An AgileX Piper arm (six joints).
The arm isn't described. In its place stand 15 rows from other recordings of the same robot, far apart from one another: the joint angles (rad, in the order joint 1, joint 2, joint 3, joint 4, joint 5, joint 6), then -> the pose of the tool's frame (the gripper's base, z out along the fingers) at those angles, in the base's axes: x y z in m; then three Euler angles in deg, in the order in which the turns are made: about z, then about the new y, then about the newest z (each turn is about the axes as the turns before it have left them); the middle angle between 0 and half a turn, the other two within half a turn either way.
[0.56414 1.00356 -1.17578 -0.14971 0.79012 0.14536] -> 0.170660, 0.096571, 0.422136, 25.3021, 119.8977, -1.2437
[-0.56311 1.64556 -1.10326 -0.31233 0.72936 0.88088] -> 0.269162, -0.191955, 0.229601, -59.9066, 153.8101, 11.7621
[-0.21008 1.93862 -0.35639 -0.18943 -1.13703 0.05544] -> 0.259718, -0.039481, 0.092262, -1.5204, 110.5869, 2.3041
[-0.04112 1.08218 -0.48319 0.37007 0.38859 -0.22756] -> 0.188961, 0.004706, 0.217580, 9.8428, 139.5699, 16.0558
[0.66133 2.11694 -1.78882 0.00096 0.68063 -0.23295] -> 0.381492, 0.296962, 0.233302, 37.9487, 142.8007, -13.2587
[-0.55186 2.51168 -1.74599 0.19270 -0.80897 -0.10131] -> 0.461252, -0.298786, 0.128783, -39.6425, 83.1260, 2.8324
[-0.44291 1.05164 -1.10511 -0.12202 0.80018 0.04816] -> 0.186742, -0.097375, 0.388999, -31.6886, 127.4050, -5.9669
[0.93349 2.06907 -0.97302 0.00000 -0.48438 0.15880] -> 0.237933, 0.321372, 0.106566, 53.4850, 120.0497, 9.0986
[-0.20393 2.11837 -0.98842 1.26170 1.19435 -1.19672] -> 0.329639, 0.014152, 0.096621, 82.1349, 117.3925, 78.7096
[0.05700 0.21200 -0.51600 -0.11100 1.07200 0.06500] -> 0.026458, -0.007357, 0.279286, -3.8882, 128.6393, -3.8091
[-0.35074 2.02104 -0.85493 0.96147 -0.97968 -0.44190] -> 0.314482, -0.181036, 0.125537, -65.0464, 105.4729, -1.6245
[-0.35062 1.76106 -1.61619 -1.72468 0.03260 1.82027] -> 0.406357, -0.151739, 0.395710, -21.9374, 93.0161, 5.3750
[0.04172 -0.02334 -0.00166 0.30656 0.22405 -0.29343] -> 0.053510, 0.008341, 0.195717, 6.2548, 95.8152, 0.7315
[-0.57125 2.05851 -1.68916 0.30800 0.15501 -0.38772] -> 0.419578, -0.264614, 0.267790, -29.7794, 114.6067, -3.5367
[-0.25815 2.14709 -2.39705 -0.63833 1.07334 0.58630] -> 0.449852, -0.168064, 0.396203, -52.2350, 120.5413, -7.1670
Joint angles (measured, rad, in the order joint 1, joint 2, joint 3, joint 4, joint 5, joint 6), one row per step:
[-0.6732 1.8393 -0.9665 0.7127 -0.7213 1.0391]
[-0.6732 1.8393 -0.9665 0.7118 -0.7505 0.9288]
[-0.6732 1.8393 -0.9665 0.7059 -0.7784 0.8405]
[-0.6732 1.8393 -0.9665 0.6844 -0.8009 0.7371]
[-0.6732 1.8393 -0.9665 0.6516 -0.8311 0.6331]
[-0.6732 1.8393 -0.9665 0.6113 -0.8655 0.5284]
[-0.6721 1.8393 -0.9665 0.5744 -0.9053 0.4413]
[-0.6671 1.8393 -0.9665 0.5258 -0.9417 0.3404]
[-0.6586 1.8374 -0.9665 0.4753 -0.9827 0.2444]
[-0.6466 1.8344 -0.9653 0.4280 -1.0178 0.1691]
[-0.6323 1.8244 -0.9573 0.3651 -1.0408 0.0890]
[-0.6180 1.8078 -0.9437 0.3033 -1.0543 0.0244]
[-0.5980 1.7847 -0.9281 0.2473 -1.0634 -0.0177]
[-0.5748 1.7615 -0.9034 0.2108 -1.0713 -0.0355]
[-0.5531 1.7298 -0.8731 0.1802 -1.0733 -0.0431]
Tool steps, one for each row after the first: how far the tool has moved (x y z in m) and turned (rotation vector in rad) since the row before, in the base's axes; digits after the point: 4 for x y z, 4 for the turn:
[-0.0009 -0.0009 0.0023 -0.0708 0.0901 0.0054]
[-0.0006 -0.0007 0.0024 -0.0626 0.0737 0.0036]
[0.0004 -0.0001 0.0024 -0.0727 0.0961 0.0166]
[0.0008 0.0001 0.0034 -0.0862 0.0985 0.0183]
[0.0011 0.0004 0.0040 -0.0952 0.0998 0.0183]
[0.0011 0.0007 0.0044 -0.0912 0.0786 0.0109]
[0.0031 0.0025 0.0044 -0.1024 0.0952 0.0204]
[0.0039 0.0041 0.0055 -0.1082 0.0845 0.0201]
[0.0045 0.0056 0.0049 -0.0935 0.0643 0.0227]
[0.0048 0.0084 0.0050 -0.0982 0.0771 0.0363]
[0.0035 0.0097 0.0049 -0.0854 0.0649 0.0395]
[0.0034 0.0120 0.0061 -0.0703 0.0413 0.0464]
[0.0015 0.0127 0.0029 -0.0383 0.0222 0.0424]
[-0.0011 0.0129 0.0037 -0.0260 0.0140 0.0406]

